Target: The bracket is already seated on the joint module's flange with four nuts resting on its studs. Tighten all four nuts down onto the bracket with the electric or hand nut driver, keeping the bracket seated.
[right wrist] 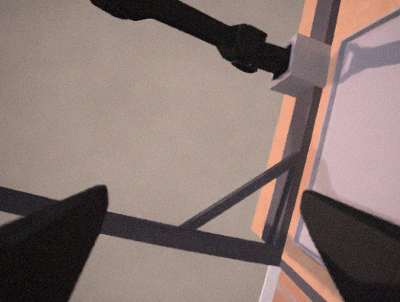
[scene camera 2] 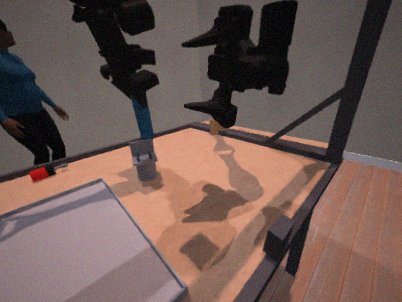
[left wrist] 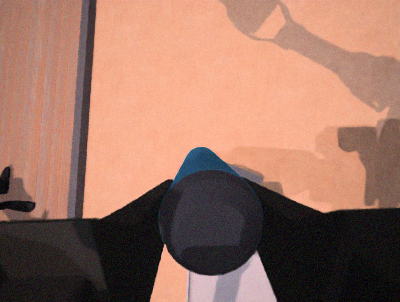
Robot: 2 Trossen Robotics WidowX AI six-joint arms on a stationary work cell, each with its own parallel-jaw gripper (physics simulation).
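Places are measured from the left arm's base along level axes (x ahead, y left, z up), in metres.
Pixels of known places: left gripper, between the fingertips: (scene camera 2: 140,105) (left wrist: 205,184); right gripper, between the fingertips: (right wrist: 206,197) (scene camera 2: 183,78); left arm's base, origin of its link: (right wrist: 282,62).
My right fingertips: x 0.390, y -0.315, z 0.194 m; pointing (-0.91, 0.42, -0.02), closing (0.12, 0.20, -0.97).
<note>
For each thing: its top centre in the pictures, then the offset to it from my right fingertips.
- round grey joint module, centre of its top: (scene camera 2: 143,155) dx +0.030, dy +0.231, dz -0.208 m
- blue nut driver, centre of its top: (left wrist: 134,184) (scene camera 2: 137,82) dx +0.067, dy +0.254, dz -0.004 m
- red-handled tool, centre of its top: (scene camera 2: 48,166) dx -0.161, dy +0.515, dz -0.248 m
- large grey tray, centre of its top: (right wrist: 361,139) (scene camera 2: 69,242) dx -0.206, dy +0.124, dz -0.266 m
- yellow block, centre of its top: (scene camera 2: 220,118) dx +0.541, dy +0.296, dz -0.205 m
A grey bracket (scene camera 2: 143,150) with an upright back plate sits on the round grey joint module (scene camera 2: 146,171). Small dark nuts show on it in the scene view, too small to judge how far down they are. My left gripper (scene camera 2: 140,97) (left wrist: 205,184) is shut on the blue nut driver (scene camera 2: 143,120) (left wrist: 201,159), which points down above the bracket. Its lower end is hidden behind the back plate, so contact with a nut cannot be told. The driver hides the bracket in the left wrist view. My right gripper (scene camera 2: 185,75) (right wrist: 206,197) is open and empty, high above the table.
A red-handled tool (scene camera 2: 39,174) lies at the table's far left. A large grey tray (scene camera 2: 65,250) (right wrist: 365,125) is in the foreground. A yellow block (scene camera 2: 215,126) stands at the back edge. A dark frame post (scene camera 2: 357,75) rises at the right. A person (scene camera 2: 22,90) stands behind the table.
</note>
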